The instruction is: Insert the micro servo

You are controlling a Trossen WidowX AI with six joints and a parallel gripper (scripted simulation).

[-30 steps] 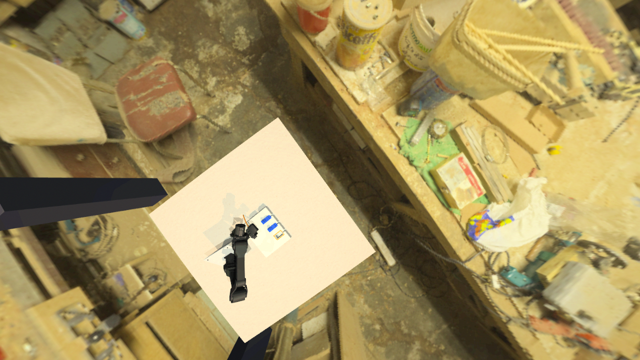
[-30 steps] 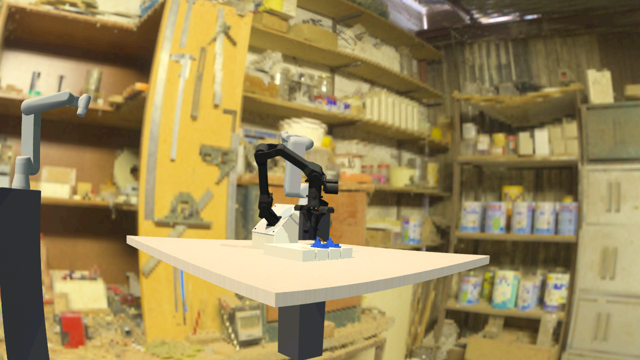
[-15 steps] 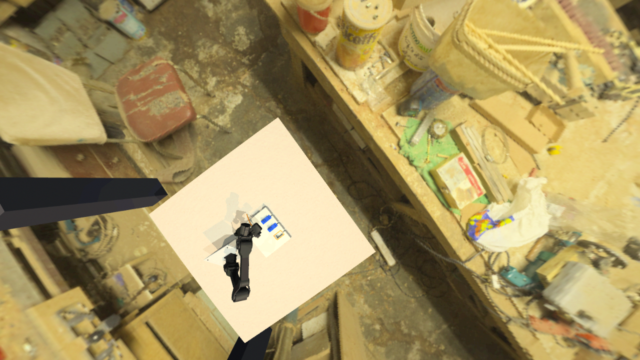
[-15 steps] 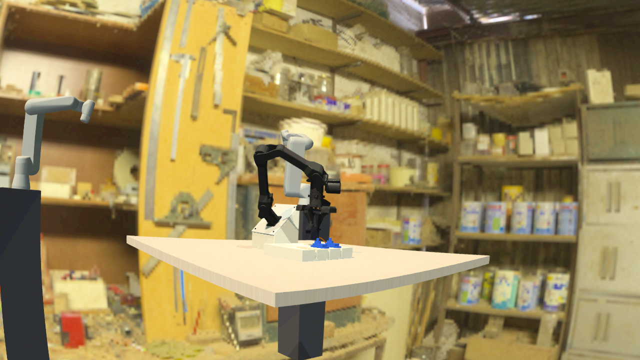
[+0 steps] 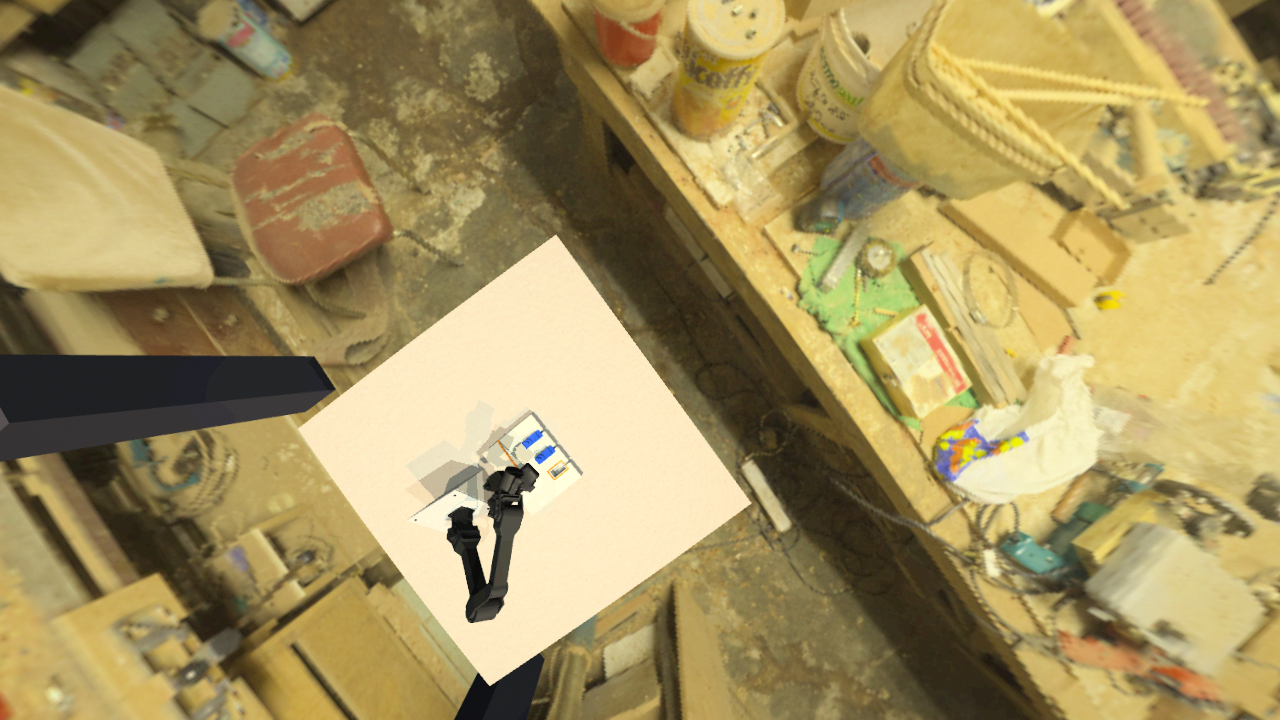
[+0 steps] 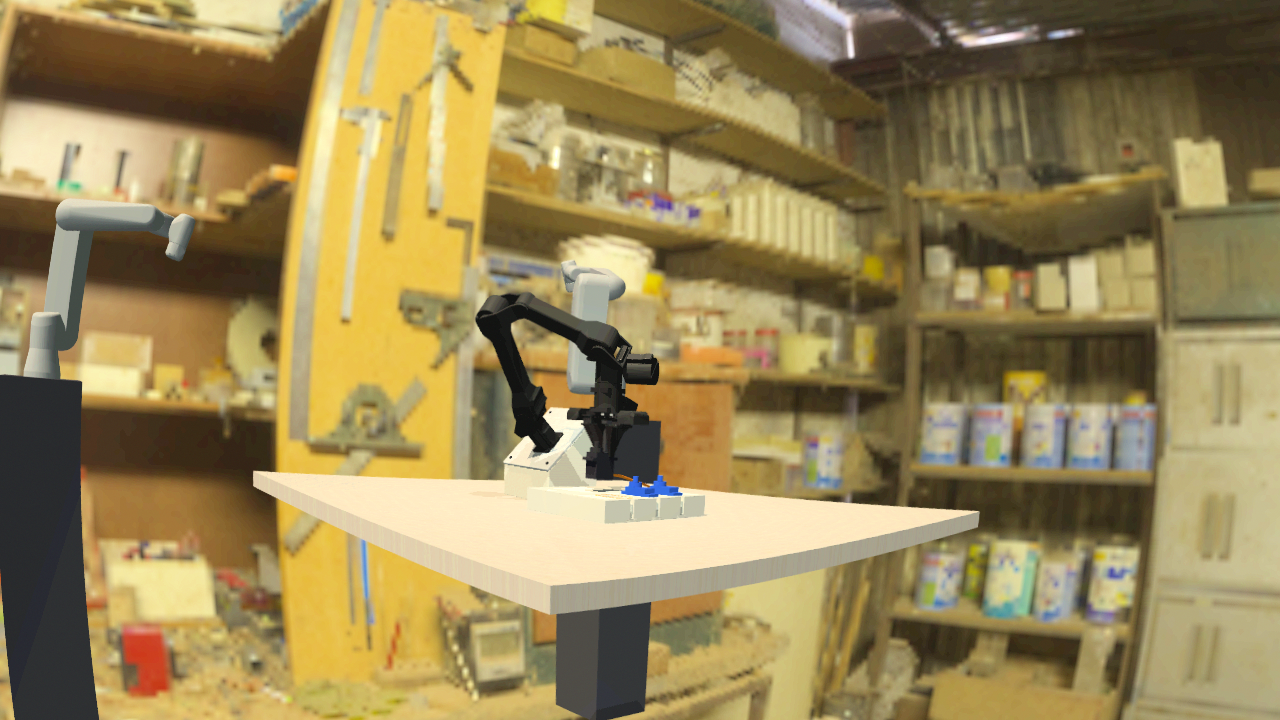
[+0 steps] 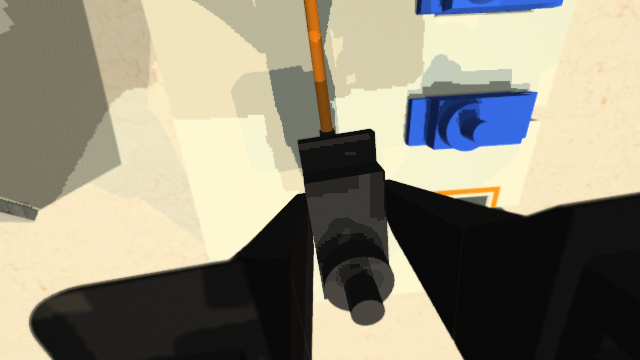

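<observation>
My gripper tip is 100 mm above the cream deck, 10 mm to the right of it and 10 mm past it.
</observation>
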